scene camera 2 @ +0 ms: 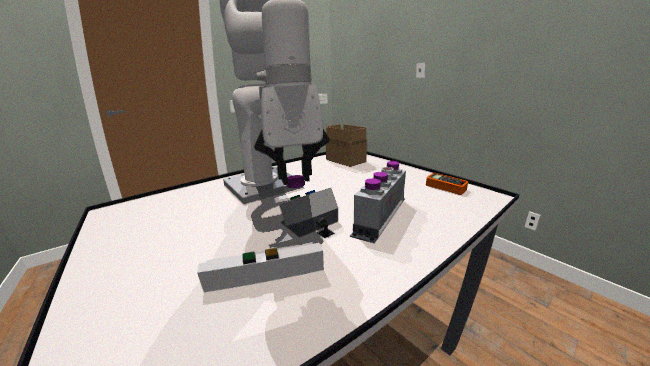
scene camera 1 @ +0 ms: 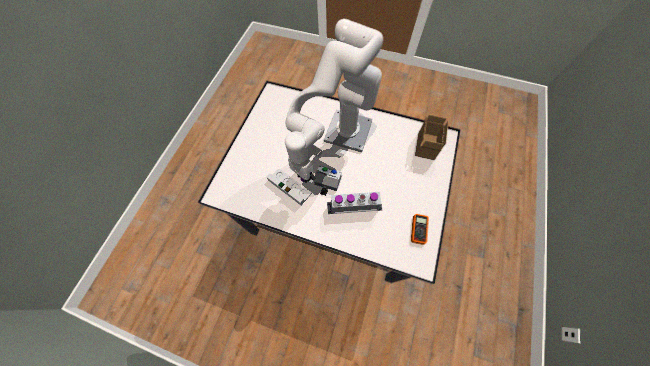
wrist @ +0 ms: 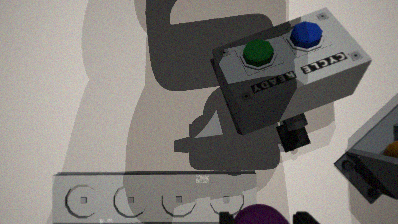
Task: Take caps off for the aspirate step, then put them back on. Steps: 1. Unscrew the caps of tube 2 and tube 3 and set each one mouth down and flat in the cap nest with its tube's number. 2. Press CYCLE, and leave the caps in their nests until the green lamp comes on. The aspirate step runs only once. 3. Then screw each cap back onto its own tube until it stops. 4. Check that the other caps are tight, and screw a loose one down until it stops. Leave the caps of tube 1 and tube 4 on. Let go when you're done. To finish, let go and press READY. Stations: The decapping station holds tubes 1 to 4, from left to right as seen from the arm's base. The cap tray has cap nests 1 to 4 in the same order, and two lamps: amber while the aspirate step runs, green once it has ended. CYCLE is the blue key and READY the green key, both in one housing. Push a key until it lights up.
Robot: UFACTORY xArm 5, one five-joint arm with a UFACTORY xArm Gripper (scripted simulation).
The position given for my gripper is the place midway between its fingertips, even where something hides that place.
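Observation:
There's my gripper (scene camera 2: 295, 181), and I can see a cardboard box (scene camera 2: 348, 146), which you'd also find here (scene camera 1: 434, 132), though in the wrist view that box is out of frame. I'm seeing a key housing (scene camera 2: 320, 208) too, and the wrist has that housing as well (wrist: 297, 80).

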